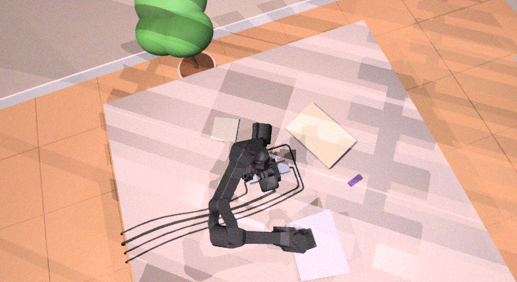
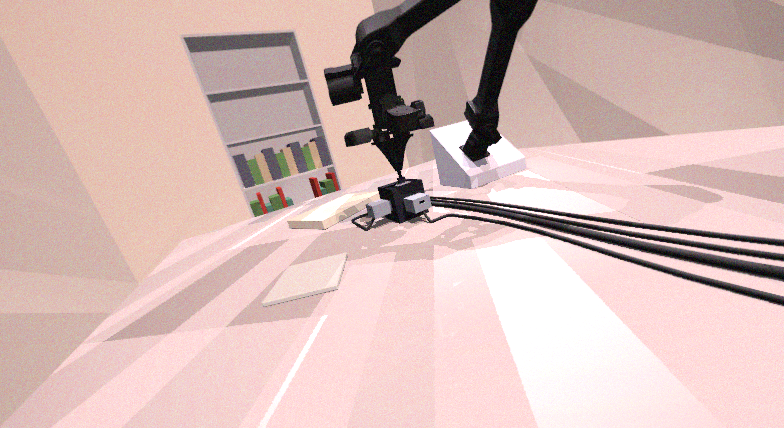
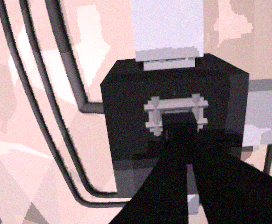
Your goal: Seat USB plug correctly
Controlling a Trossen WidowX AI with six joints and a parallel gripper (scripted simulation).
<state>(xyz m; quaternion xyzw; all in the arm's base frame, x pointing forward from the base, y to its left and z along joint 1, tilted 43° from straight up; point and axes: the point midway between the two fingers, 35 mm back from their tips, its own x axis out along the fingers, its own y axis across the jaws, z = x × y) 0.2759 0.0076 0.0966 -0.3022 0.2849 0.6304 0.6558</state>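
Now: gripper tip 20 mm above the dark USB plug. The rest, counted from my gripper tip: cream book (270 mm to the right, 100 mm ahead, 90 mm below); purple block (330 mm to the right, 120 mm behind, 100 mm below); white tile (250 mm ahead, 110 mm to the left, 100 mm below).
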